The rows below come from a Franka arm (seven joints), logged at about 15 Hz.
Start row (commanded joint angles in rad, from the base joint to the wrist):
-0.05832, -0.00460, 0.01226, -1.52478, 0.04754, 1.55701, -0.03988
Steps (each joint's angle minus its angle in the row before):
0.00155, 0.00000, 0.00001, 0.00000, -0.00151, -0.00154, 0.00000
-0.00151, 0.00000, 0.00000, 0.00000, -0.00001, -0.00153, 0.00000
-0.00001, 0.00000, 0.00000, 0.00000, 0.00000, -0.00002, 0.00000
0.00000, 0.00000, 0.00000, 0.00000, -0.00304, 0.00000, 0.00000
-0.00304, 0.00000, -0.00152, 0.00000, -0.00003, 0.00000, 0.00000
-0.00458, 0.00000, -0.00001, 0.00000, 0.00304, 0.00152, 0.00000
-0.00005, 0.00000, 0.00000, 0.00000, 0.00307, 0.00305, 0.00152
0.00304, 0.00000, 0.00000, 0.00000, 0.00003, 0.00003, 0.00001
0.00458, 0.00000, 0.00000, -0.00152, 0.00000, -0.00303, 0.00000
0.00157, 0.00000, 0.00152, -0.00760, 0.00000, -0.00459, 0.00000
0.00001, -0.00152, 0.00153, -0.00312, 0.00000, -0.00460, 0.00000
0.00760, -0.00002, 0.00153, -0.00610, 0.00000, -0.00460, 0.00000
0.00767, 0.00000, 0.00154, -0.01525, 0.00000, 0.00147, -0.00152
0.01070, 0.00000, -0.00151, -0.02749, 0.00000, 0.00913, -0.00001
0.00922, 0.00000, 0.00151, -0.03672, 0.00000, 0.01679, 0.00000
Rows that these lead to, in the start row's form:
-0.05677, -0.00460, 0.01227, -1.52478, 0.04603, 1.55547, -0.03988
-0.05828, -0.00460, 0.01227, -1.52478, 0.04602, 1.55394, -0.03988
-0.05829, -0.00460, 0.01227, -1.52478, 0.04602, 1.55392, -0.03988
-0.05829, -0.00460, 0.01227, -1.52478, 0.04298, 1.55392, -0.03988
-0.06133, -0.00460, 0.01075, -1.52478, 0.04295, 1.55392, -0.03988
-0.06591, -0.00460, 0.01074, -1.52478, 0.04599, 1.55544, -0.03988
-0.06596, -0.00460, 0.01074, -1.52478, 0.04906, 1.55849, -0.03836
-0.06292, -0.00460, 0.01074, -1.52478, 0.04909, 1.55852, -0.03835
-0.05834, -0.00460, 0.01074, -1.52630, 0.04909, 1.55549, -0.03835
-0.05677, -0.00460, 0.01226, -1.53390, 0.04909, 1.55090, -0.03835
-0.05676, -0.00612, 0.01379, -1.53702, 0.04909, 1.54630, -0.03835
-0.04916, -0.00614, 0.01532, -1.54312, 0.04909, 1.54170, -0.03835
-0.04149, -0.00614, 0.01686, -1.55837, 0.04909, 1.54317, -0.03987
-0.03079, -0.00614, 0.01535, -1.58586, 0.04909, 1.55230, -0.03988
-0.02157, -0.00614, 0.01686, -1.62258, 0.04909, 1.56909, -0.03988

